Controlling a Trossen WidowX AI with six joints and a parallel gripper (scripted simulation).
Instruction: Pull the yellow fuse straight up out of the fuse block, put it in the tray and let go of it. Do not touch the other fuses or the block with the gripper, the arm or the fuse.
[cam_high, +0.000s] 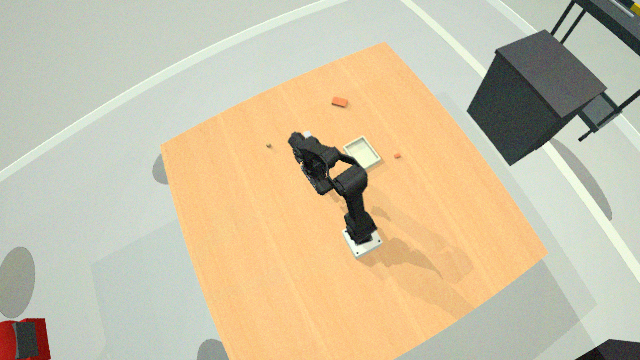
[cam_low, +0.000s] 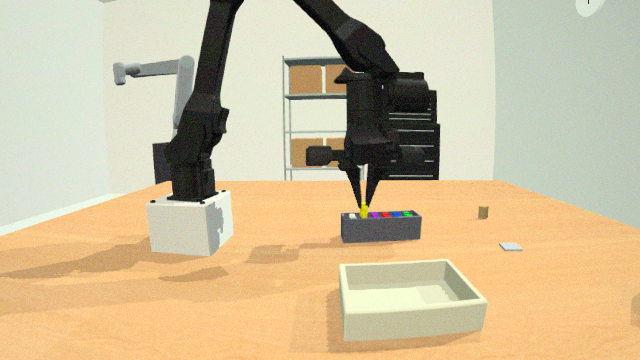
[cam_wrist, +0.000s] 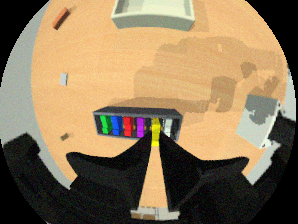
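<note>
My gripper tip is 70 mm short of the cream tray, 210 mm to the left of it and 50 mm above it. From my gripper tip the other things lie so: flat grey tile 240 mm ahead, 20 mm to the right, 50 mm below; then yellow fuse 10 mm below; then small tan cube 240 mm ahead, 150 mm to the left, 40 mm below.
</note>
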